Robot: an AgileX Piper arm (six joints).
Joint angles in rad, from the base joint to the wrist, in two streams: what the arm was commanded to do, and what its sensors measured. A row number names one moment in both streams.
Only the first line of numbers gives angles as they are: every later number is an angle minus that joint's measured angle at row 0.
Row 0, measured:
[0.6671, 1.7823, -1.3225, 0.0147, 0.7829, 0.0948]
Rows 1 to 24, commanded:
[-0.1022, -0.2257, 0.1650, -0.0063, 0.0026, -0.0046]
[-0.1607, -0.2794, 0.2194, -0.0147, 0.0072, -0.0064]
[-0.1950, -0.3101, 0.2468, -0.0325, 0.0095, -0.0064]
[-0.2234, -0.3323, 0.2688, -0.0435, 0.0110, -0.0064]
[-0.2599, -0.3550, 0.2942, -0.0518, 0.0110, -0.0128]
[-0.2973, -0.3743, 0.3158, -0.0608, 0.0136, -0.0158]
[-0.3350, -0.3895, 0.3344, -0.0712, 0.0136, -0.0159]
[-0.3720, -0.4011, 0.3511, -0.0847, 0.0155, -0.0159]
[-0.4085, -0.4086, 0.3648, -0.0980, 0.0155, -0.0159]
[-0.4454, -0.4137, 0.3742, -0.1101, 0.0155, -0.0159]
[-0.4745, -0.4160, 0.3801, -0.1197, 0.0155, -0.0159]
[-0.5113, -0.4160, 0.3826, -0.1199, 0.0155, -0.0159]
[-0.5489, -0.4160, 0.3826, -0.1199, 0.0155, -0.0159]
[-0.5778, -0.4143, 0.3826, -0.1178, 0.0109, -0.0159]
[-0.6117, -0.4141, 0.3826, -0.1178, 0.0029, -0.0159]
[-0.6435, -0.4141, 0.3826, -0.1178, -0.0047, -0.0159]
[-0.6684, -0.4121, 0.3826, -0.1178, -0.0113, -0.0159]
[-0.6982, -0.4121, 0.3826, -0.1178, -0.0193, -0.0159]
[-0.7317, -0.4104, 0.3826, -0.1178, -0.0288, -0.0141]
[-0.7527, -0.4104, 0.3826, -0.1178, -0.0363, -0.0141]
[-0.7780, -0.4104, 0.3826, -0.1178, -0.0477, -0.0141]
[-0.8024, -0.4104, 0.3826, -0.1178, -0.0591, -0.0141]
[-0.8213, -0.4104, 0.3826, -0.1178, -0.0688, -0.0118]
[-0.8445, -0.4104, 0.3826, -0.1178, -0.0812, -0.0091]
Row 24, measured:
[-0.7591, -0.4066, 0.3814, -0.1061, -0.0316, -0.0087]
